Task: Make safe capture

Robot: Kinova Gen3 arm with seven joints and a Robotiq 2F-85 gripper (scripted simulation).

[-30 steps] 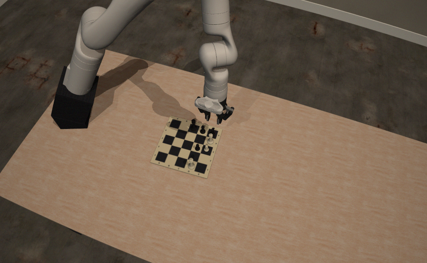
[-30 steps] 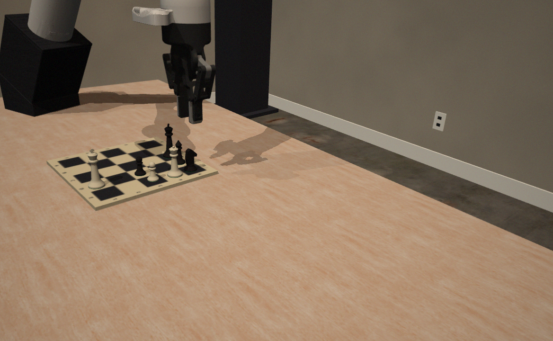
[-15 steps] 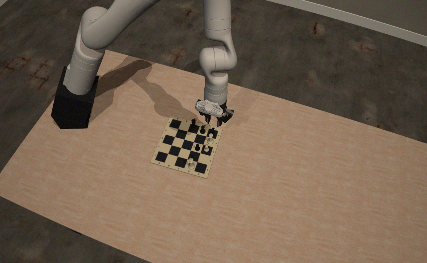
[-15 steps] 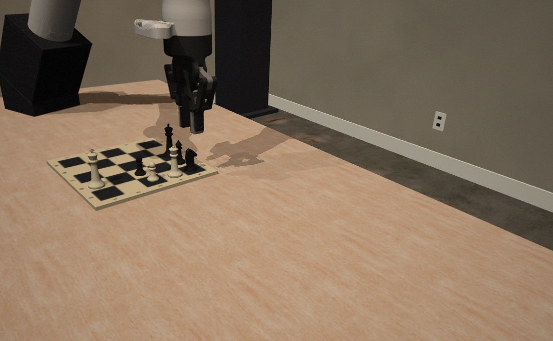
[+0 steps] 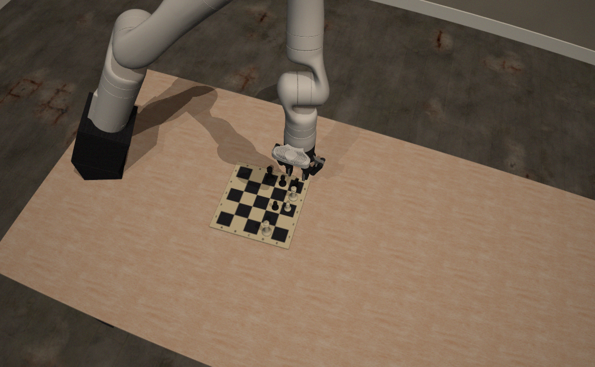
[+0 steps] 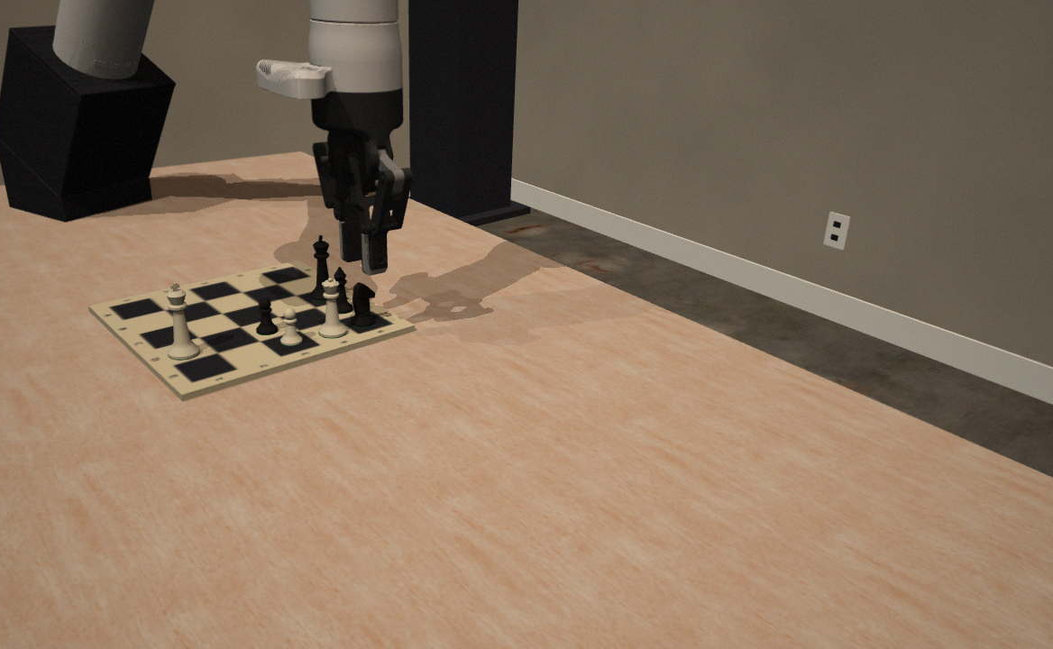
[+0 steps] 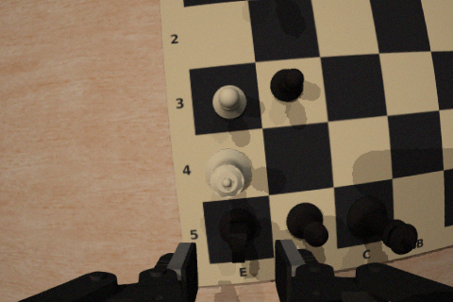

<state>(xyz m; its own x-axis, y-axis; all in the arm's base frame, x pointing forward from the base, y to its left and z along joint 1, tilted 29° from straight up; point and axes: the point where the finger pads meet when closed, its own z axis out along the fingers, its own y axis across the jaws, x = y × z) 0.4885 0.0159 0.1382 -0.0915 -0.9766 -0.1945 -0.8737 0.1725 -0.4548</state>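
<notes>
Now: the white queen 40 mm to the right of my hand and 50 mm below it. The rest, counted from my hand: black pawn (40 mm behind, 80 mm to the right, 60 mm below); then white pawn (10 mm behind, 70 mm to the right, 60 mm below); then black king (80 mm behind, 40 mm below).
</notes>
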